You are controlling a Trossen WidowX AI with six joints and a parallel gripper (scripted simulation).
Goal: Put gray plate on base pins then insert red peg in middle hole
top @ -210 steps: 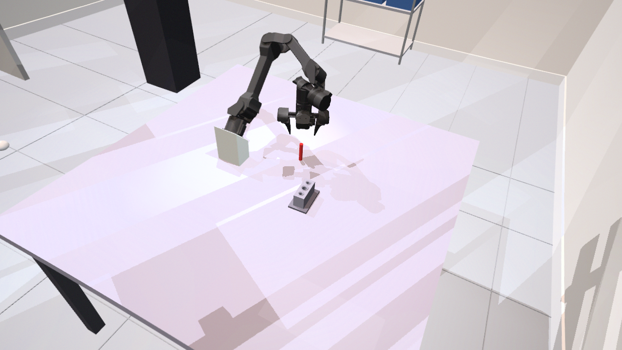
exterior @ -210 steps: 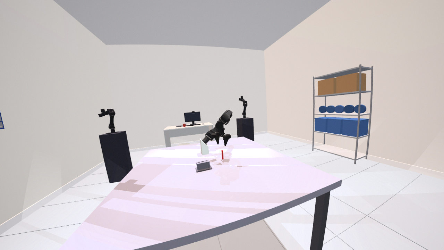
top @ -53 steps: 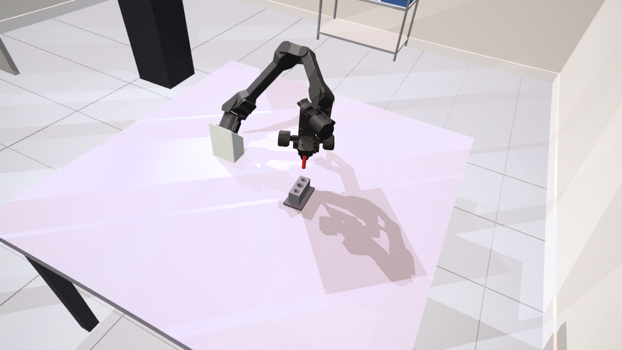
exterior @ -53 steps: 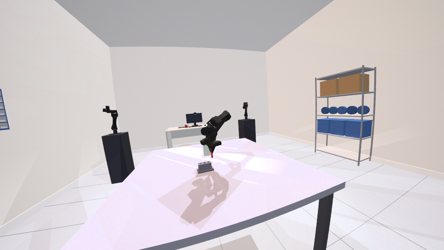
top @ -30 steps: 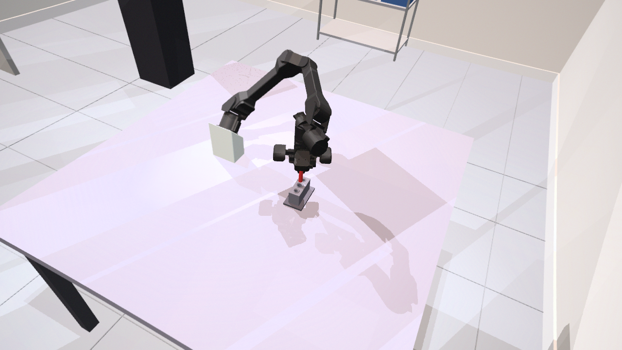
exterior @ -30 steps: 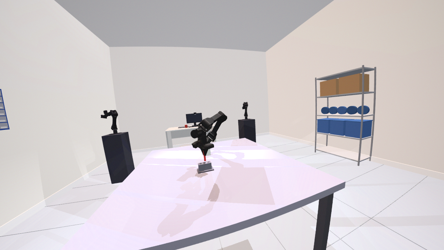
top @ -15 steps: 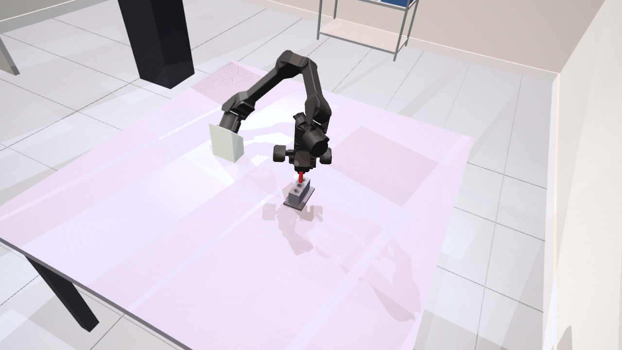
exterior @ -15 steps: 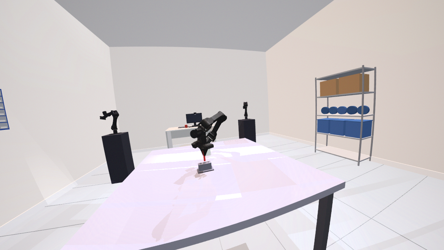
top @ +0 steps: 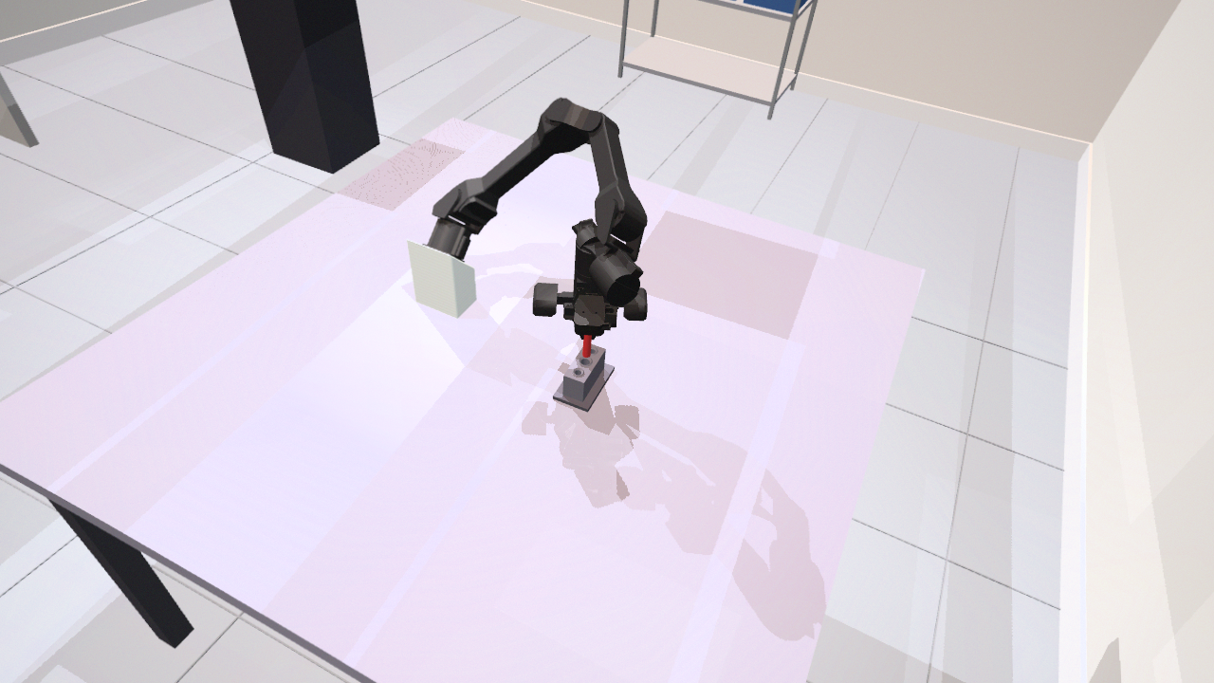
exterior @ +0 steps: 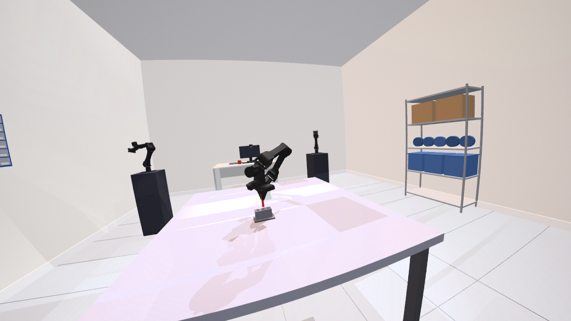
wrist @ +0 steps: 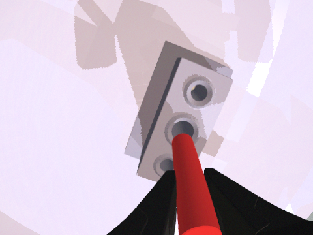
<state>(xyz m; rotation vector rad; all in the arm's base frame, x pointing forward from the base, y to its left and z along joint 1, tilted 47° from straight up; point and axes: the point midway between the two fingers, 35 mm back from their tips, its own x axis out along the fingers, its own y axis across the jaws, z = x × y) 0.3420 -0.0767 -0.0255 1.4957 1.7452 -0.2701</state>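
My gripper tip is right at the red peg. Also, from my gripper tip: gray plate: 70 mm below; then gray base: 110 mm below.
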